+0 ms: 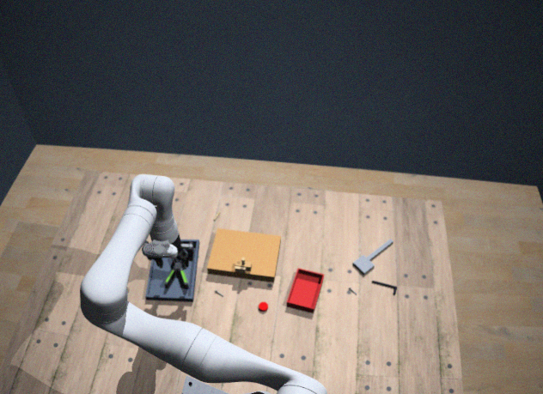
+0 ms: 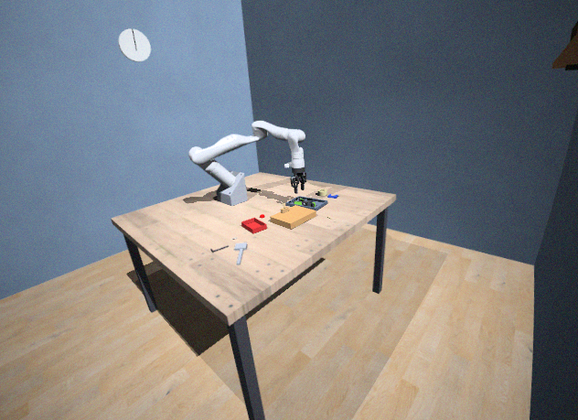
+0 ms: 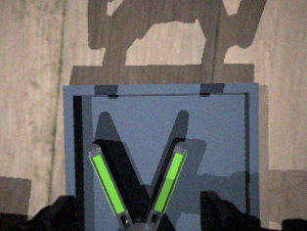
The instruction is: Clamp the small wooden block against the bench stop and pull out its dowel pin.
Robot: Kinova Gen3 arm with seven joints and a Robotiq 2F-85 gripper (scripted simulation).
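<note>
Now: hand 3 cm short of the blue-grey tray, 2 cm to the right of it and 9 cm above it. Also, from my hand: dowel pin (6 cm ahead, 19 cm to the right, 4 cm below); bench board (12 cm ahead, 18 cm to the right, 7 cm below); wooden block (6 cm ahead, 19 cm to the right, 5 cm below).
</note>
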